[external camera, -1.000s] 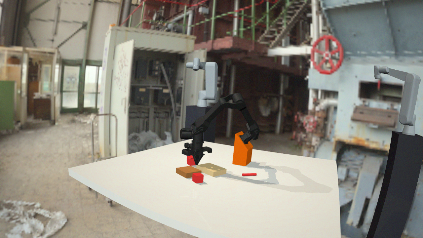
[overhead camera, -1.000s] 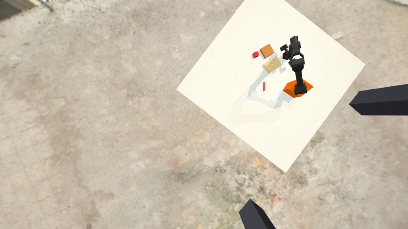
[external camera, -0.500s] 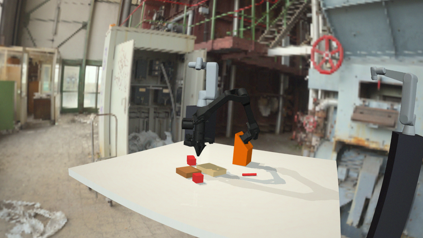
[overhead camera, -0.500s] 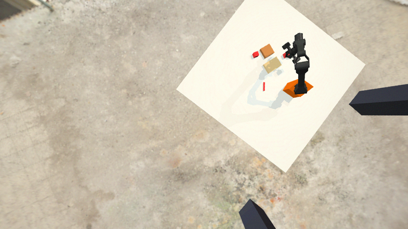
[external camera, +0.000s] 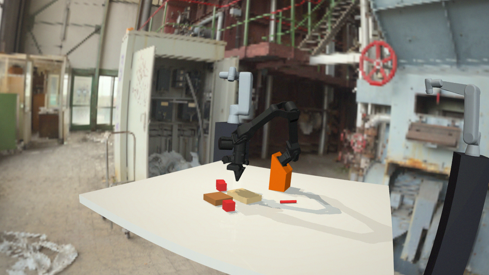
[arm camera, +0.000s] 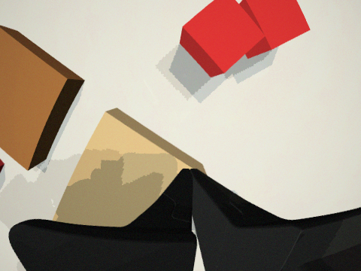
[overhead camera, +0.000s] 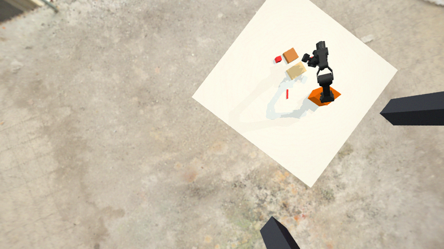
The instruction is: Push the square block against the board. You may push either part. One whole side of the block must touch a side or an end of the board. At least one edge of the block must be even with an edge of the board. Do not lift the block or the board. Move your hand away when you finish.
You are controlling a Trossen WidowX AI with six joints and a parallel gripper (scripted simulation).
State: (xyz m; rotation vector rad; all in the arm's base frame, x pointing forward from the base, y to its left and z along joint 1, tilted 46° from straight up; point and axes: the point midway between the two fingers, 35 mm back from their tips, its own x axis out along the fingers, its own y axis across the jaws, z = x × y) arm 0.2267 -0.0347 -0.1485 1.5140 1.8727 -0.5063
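Right now the tan board is 7 cm to the left of my gripper tip, 5 cm below it and 4 cm ahead of it. From my gripper tip the other things lie so: brown square block: 16 cm ahead, 5 cm below; then thin red stick: 27 cm to the left, 6 cm below, 3 cm behind.
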